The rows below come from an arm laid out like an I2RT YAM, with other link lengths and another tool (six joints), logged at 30 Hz.
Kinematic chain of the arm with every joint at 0, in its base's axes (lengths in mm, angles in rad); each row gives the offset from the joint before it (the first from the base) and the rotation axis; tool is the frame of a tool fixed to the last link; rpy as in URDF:
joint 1: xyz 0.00 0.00 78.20 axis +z
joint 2: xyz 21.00 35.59 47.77 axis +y
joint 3: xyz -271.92 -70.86 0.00 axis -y
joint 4: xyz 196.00 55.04 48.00 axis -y
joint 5: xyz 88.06 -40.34 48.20 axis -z
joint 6: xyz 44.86 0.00 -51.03 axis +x
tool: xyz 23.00 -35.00 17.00 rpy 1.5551 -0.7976 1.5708
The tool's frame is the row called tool.
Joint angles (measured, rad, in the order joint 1, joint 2, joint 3, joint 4, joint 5, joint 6), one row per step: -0.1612 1.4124 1.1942 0.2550 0.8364 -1.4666; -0.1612 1.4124 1.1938 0.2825 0.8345 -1.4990; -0.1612 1.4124 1.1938 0.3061 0.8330 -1.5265; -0.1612 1.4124 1.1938 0.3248 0.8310 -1.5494; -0.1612 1.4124 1.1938 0.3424 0.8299 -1.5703; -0.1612 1.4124 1.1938 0.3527 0.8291 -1.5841; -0.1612 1.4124 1.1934 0.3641 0.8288 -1.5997; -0.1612 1.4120 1.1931 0.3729 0.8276 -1.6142; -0.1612 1.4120 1.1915 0.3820 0.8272 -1.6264
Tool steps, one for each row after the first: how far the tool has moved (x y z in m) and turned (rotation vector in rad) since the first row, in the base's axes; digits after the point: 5 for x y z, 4 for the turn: 0.00002 0.00091 0.00337 -0.0220 0.0005 0.0008; -0.00008 0.00168 0.00636 -0.0408 0.0003 0.0009; -0.00013 0.00236 0.00872 -0.0565 0.0010 0.0014; -0.00027 0.00295 0.01093 -0.0708 0.0012 0.0009; -0.00032 0.00333 0.01220 -0.0800 0.0025 0.0005; -0.00038 0.00373 0.01345 -0.0903 0.0048 -0.0006; -0.00045 0.00416 0.01451 -0.0997 0.0081 -0.0007; -0.00045 0.00447 0.01507 -0.1076 0.0109 -0.0015
